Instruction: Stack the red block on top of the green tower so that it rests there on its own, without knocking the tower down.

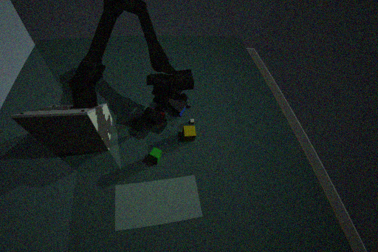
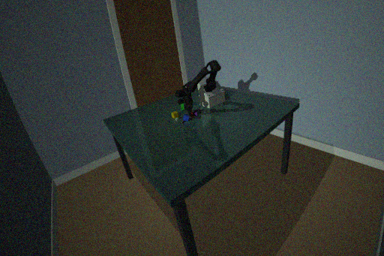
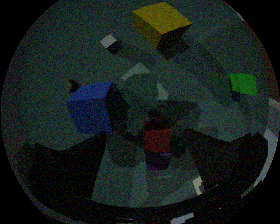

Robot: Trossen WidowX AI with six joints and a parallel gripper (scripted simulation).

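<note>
Right now my gripper tip is 2 cm past the red block and 1 cm above it. Round my gripper tip: blue block 6 cm ahead, 4 cm to the left, 1 cm below; purple block 5 cm behind, 1 cm to the left, 1 cm below.
</note>
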